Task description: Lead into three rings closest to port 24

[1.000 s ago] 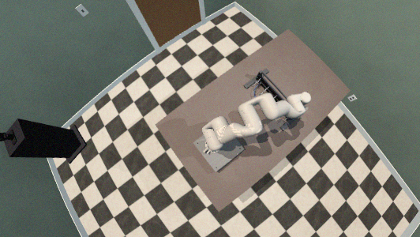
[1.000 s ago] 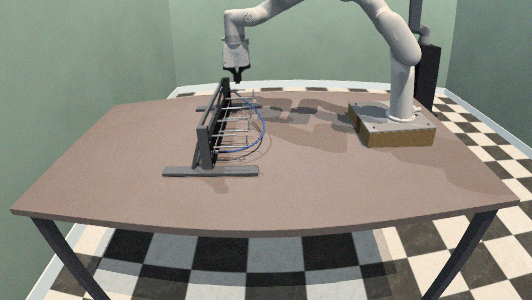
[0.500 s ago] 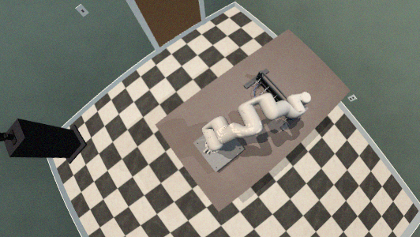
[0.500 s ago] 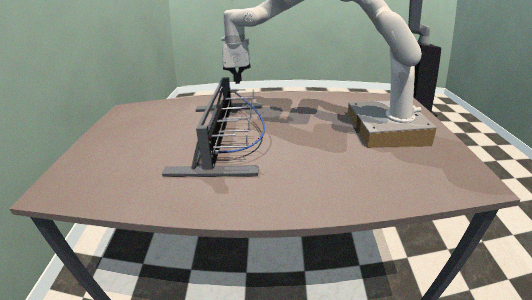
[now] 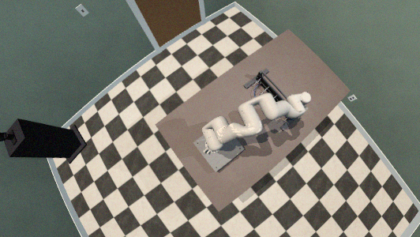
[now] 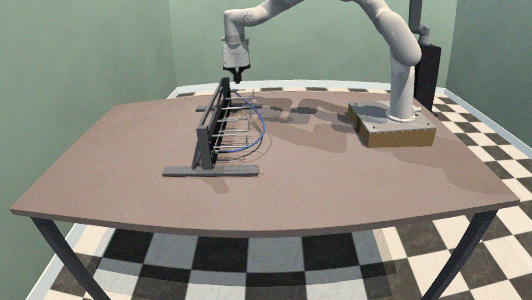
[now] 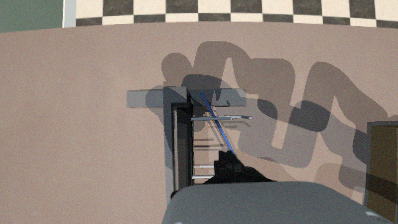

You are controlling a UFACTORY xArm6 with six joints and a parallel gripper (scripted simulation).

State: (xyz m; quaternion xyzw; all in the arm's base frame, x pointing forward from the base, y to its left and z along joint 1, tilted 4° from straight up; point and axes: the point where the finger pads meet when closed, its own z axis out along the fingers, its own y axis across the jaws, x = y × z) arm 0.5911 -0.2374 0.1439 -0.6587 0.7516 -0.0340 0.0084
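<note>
My gripper is now 8 cm short of the rack, 14 cm to the right of it and 10 cm above it.
</note>
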